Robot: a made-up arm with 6 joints.
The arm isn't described. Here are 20 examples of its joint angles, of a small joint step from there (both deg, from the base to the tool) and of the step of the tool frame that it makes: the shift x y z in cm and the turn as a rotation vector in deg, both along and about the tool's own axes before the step.
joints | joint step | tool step
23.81 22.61 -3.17 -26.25 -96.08 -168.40 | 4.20 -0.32 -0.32 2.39 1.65 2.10 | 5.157 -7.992 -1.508 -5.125 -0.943 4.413
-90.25 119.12 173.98 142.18 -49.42 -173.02 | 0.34 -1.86 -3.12 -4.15 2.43 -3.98 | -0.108 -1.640 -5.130 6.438 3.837 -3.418
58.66 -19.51 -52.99 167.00 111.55 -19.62 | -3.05 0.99 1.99 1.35 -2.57 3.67 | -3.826 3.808 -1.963 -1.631 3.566 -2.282
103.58 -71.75 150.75 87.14 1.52 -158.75 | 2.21 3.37 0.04 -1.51 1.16 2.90 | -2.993 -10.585 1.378 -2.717 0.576 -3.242
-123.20 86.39 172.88 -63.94 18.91 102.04 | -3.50 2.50 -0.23 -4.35 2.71 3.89 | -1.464 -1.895 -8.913 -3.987 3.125 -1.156
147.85 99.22 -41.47 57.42 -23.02 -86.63 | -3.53 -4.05 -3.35 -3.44 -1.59 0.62 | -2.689 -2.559 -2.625 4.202 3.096 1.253
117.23 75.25 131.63 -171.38 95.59 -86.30 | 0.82 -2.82 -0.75 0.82 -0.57 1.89 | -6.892 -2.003 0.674 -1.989 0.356 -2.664
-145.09 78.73 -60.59 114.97 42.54 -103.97 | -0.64 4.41 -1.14 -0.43 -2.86 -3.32 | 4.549 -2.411 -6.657 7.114 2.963 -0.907
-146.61 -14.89 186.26 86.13 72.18 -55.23 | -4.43 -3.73 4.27 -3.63 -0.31 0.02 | 7.357 -6.955 16.541 -5.513 -8.773 -0.641
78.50 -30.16 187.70 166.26 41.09 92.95 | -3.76 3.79 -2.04 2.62 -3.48 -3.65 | 4.957 -11.997 -4.509 2.178 1.121 -2.854
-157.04 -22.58 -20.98 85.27 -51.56 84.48 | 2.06 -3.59 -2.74 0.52 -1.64 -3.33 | -5.496 0.889 -0.095 3.601 0.708 -0.572
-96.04 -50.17 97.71 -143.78 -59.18 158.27 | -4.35 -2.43 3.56 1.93 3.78 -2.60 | 13.799 6.016 10.976 -0.083 -1.821 4.125
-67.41 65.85 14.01 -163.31 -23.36 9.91 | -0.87 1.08 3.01 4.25 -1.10 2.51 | 1.508 3.713 -2.610 -6.241 2.777 0.136
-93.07 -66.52 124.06 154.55 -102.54 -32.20 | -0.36 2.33 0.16 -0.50 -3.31 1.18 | -5.854 0.248 -3.559 -1.919 1.227 -0.297
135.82 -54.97 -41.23 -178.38 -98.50 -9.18 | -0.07 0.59 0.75 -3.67 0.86 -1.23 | 0.636 1.763 0.608 0.650 -0.075 3.674
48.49 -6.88 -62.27 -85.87 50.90 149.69 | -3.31 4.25 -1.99 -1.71 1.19 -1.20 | 5.466 9.205 -6.651 -0.932 6.041 5.109
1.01 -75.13 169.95 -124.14 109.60 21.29 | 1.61 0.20 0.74 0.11 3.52 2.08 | 1.163 1.737 2.410 -0.739 -3.933 -0.356
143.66 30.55 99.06 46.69 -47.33 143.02 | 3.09 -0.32 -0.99 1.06 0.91 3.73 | -1.846 -5.147 0.727 -3.421 -0.198 -2.538
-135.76 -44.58 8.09 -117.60 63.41 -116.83 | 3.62 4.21 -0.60 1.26 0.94 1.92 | 4.844 1.999 12.080 -6.038 -2.885 2.574
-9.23 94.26 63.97 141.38 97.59 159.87 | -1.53 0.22 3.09 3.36 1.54 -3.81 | -7.191 -2.264 -0.479 3.543 -2.454 -1.906
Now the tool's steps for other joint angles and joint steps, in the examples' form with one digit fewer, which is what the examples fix.
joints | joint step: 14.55 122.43 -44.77 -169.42 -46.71 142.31 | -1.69 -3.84 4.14 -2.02 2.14 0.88
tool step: 3.86 7.44 13.64 1.06 -5.74 2.36
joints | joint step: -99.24 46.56 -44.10 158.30 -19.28 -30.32 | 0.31 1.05 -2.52 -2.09 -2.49 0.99
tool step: -0.27 5.50 4.17 0.19 0.27 2.07
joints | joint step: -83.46 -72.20 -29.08 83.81 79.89 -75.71 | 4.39 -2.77 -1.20 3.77 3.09 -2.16
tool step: 1.07 5.94 2.48 0.74 -0.95 6.31
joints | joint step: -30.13 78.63 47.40 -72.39 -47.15 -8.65 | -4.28 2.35 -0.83 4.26 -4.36 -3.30
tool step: -6.61 -12.80 10.16 5.23 1.26 -4.51
